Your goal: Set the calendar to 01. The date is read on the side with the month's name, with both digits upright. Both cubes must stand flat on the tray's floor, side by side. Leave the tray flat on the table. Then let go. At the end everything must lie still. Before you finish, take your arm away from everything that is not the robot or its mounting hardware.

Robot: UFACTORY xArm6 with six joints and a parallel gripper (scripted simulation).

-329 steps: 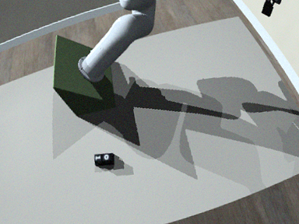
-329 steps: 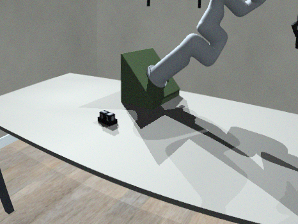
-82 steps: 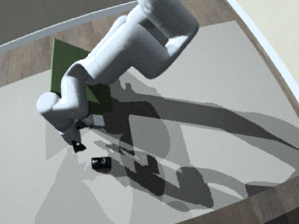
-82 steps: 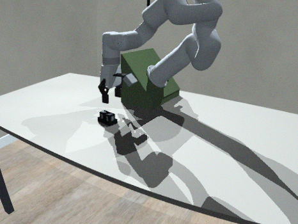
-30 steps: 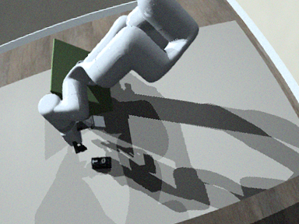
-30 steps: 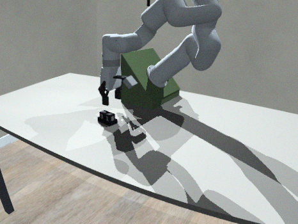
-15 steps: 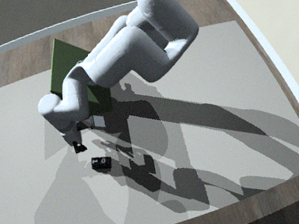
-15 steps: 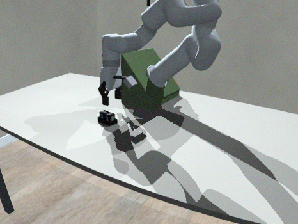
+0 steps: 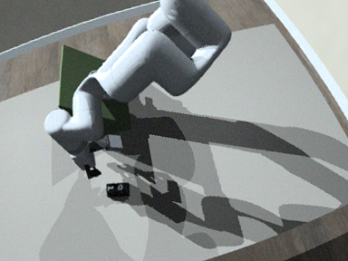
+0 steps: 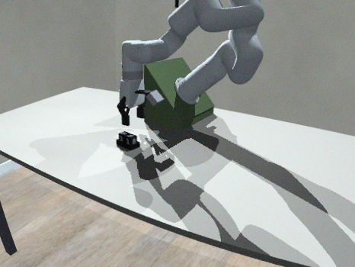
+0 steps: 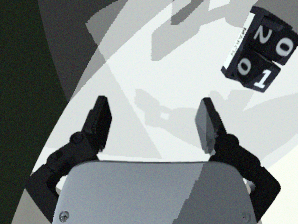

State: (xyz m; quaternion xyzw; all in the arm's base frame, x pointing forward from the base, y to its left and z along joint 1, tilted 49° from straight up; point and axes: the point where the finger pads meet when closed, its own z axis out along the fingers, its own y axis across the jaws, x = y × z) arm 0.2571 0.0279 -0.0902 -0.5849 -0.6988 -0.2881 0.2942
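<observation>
My gripper is now 10 cm short of the black cube, 8 cm to the right of it and 3 cm above it. The rest, counted from my hand: black tray: 9 cm ahead, 7 cm to the left, 4 cm below.
</observation>
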